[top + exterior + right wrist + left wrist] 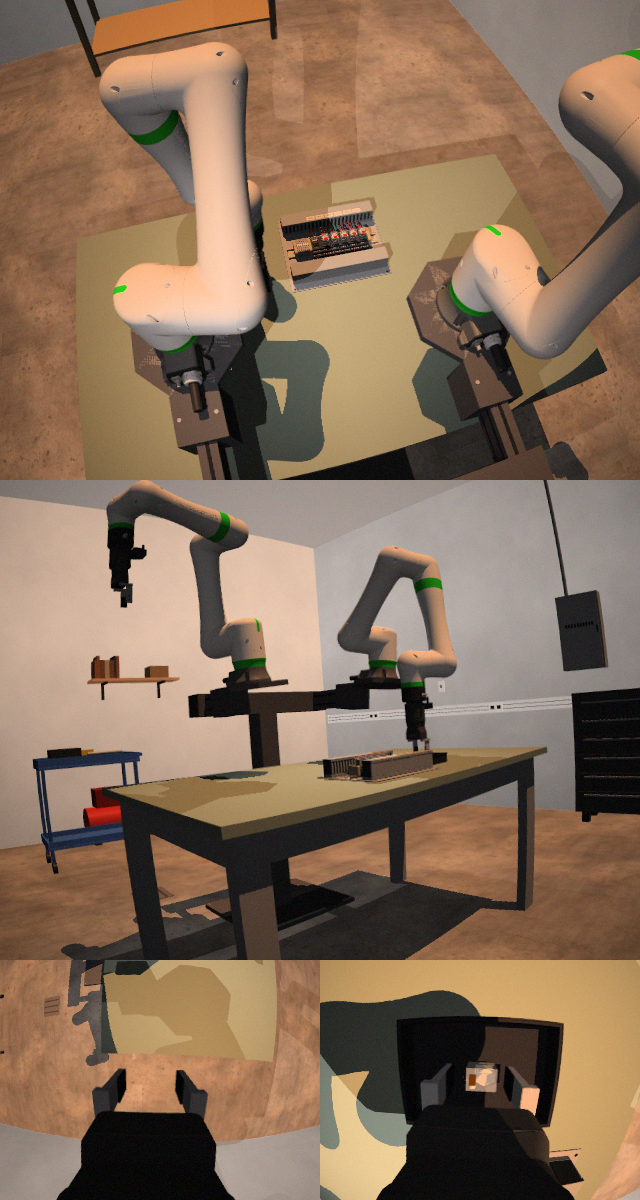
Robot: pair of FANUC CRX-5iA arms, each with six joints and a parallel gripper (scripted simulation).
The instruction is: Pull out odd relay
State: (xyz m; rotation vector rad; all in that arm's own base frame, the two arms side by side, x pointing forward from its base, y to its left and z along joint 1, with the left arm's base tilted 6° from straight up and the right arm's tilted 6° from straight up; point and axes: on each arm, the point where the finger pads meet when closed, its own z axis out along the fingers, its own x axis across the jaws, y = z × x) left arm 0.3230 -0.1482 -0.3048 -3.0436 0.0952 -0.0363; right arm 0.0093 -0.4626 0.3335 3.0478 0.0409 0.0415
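The black parts tray is 3 cm below my left hand. From my left hand the other things lie so: relay panel 7 cm ahead, 28 cm to the right, 1 cm below.
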